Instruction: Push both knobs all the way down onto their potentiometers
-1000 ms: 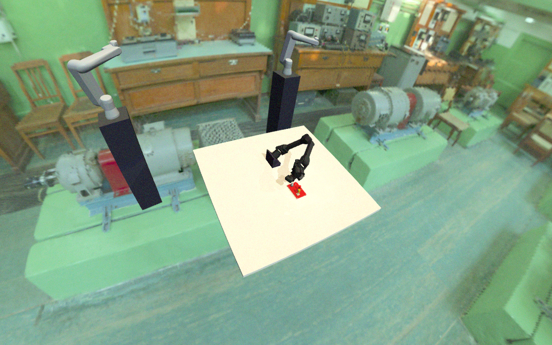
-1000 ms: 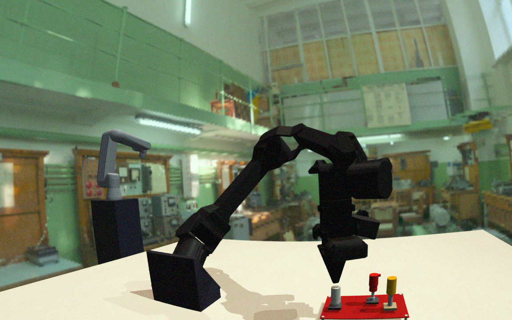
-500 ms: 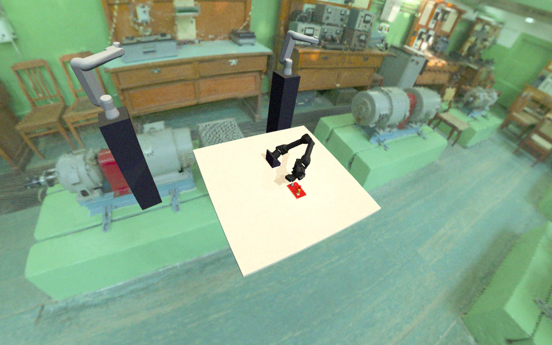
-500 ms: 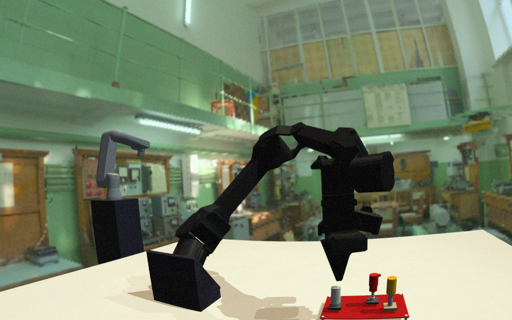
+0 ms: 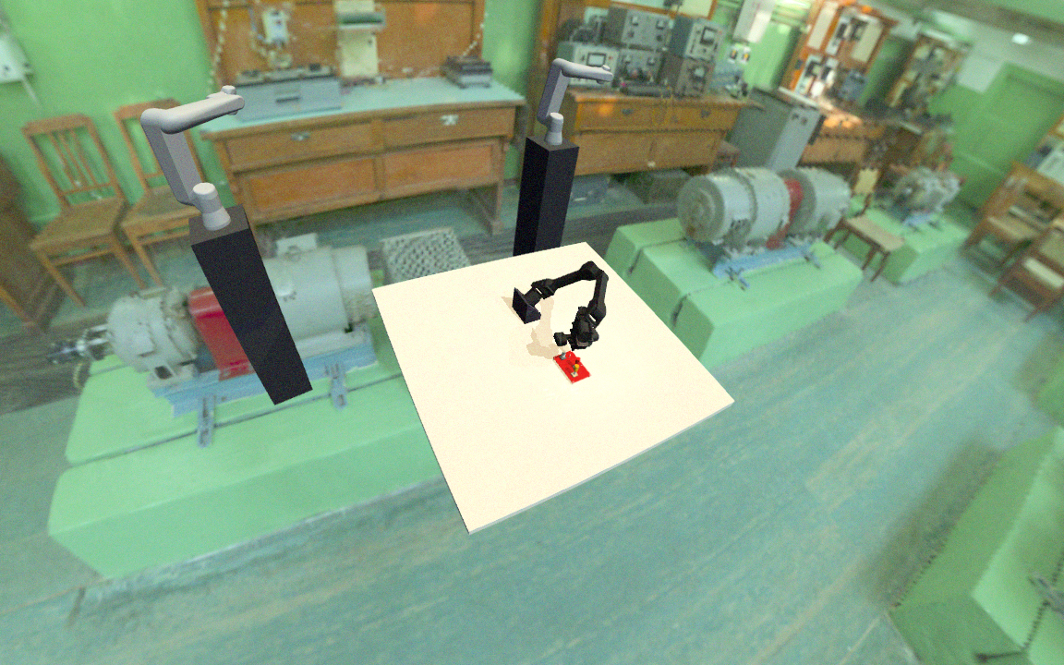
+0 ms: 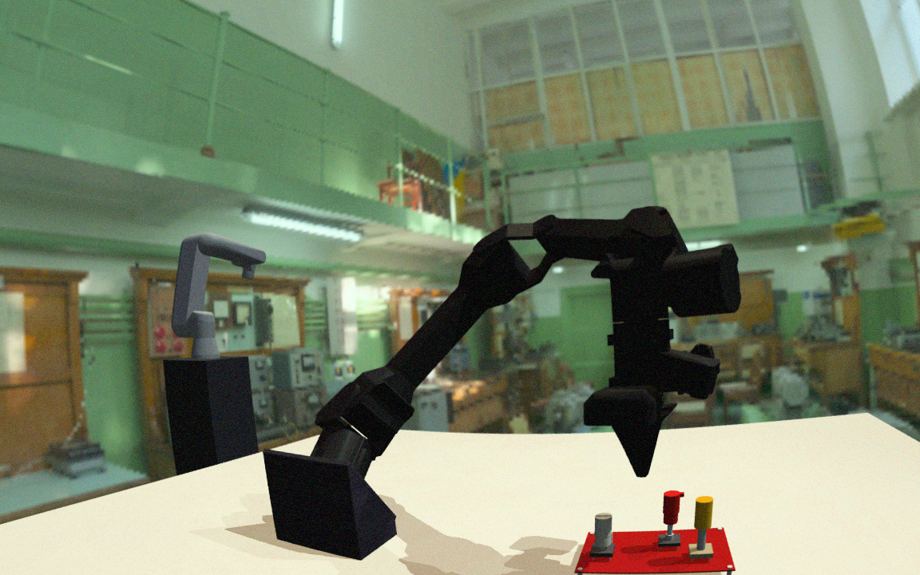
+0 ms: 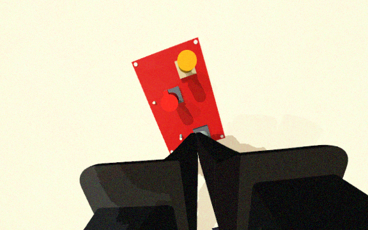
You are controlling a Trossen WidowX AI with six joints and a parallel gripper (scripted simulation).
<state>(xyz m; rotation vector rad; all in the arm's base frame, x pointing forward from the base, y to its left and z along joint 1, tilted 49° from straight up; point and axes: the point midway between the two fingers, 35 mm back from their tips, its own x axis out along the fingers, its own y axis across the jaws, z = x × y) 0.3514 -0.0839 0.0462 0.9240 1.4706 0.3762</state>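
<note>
My gripper tip is now 30 mm short of the red knob, 10 mm to the right of it and 40 mm above it. Also, from my gripper tip: grey knob 40 mm behind, 50 mm below.
</note>
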